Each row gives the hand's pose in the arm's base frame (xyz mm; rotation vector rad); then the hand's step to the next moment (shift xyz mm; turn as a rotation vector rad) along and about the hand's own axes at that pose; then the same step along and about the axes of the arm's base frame.
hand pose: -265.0 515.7 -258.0 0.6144 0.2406 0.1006
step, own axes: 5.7 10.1 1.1 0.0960 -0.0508 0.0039
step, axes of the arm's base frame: 5.6 8.5 5.6 0.0950 -0.0277 -0.0450
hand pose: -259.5 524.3 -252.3 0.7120 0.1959 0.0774
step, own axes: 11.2 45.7 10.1 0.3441 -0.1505 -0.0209
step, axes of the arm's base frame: 12.9 29.6 35.7 0.3331 -0.0531 -0.1665
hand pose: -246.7 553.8 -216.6 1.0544 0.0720 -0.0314
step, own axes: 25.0 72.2 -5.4 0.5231 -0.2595 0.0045
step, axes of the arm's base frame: 29.1 40.5 58.1 0.5062 -0.1275 -0.2618
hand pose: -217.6 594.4 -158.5 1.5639 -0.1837 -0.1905
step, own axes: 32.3 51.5 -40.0 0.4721 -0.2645 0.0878
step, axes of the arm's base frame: 41.0 31.2 51.4 0.4369 -0.1963 -0.2667
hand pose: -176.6 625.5 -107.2 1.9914 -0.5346 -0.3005
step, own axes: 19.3 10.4 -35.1 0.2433 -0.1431 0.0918
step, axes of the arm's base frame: 29.4 13.7 25.7 0.2068 -0.1347 -0.1649
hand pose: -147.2 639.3 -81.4 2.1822 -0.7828 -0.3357
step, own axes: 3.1 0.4 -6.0 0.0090 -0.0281 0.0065
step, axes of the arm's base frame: 5.0 1.4 4.3 0.0159 0.0048 -0.0252
